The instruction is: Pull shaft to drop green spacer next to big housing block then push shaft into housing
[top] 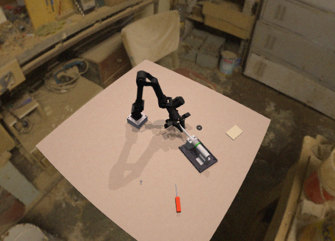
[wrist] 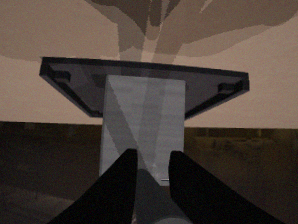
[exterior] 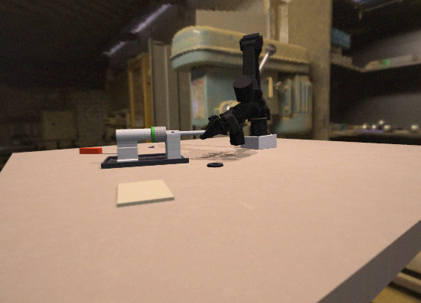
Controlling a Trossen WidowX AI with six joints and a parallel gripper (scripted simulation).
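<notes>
Right now the grey shaft is 5 cm ahead of my gripper tip, 2 cm above it and 1 cm to the right of it. Also, from my gripper tip: tan square pad 28 cm to the left, 27 cm ahead, 6 cm below; black washer 14 cm to the left, 6 cm below, 4 cm ahead; green spacer 14 cm ahead, 4 cm to the right, 2 cm above.
</notes>
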